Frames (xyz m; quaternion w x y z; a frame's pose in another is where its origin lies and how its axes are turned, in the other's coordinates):
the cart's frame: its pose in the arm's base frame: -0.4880 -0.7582 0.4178 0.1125 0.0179 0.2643 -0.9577
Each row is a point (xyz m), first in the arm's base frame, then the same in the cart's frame.
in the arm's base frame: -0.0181 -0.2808 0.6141
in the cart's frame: -0.5745 -0.3915 -0.0630
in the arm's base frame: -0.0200 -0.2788 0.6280
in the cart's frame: -0.5743 -0.4006 -0.0521
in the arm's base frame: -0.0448 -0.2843 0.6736
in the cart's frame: -0.5533 -0.4245 -0.0108
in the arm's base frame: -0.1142 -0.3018 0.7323
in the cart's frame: -0.4876 -0.4549 0.0469
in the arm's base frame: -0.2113 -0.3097 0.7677
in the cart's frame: -0.3947 -0.4880 0.0789
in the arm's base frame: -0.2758 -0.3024 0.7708
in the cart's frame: -0.3337 -0.5101 0.0762
